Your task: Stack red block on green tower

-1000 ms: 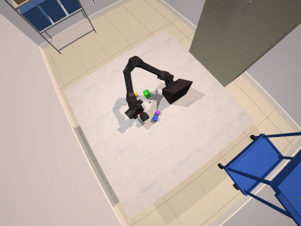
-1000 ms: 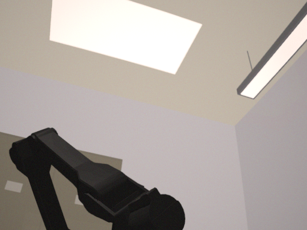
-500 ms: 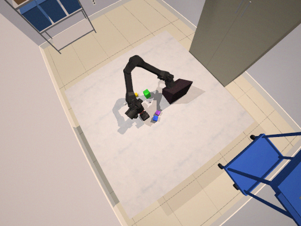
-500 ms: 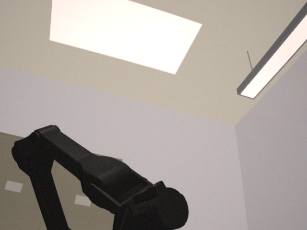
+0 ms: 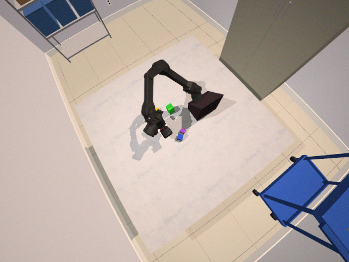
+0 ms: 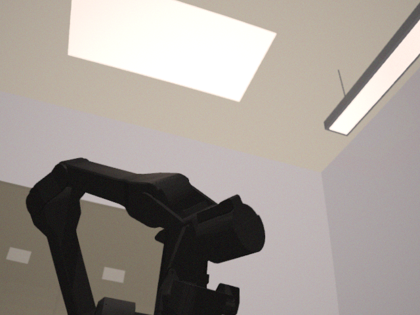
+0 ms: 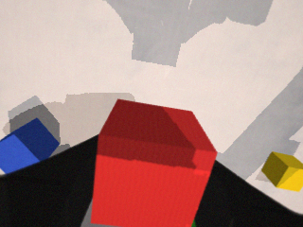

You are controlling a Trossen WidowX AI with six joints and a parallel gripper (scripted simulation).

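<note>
Now: the yellow block 5 cm behind my gripper tip, 17 cm to the right of it and 8 cm below it. The rest, counted from my gripper tip: blue block: 7 cm behind, 11 cm to the left, 7 cm below; then red block: 1 cm above; then purple block: 12 cm behind, 8 cm to the left, 7 cm below.
</note>
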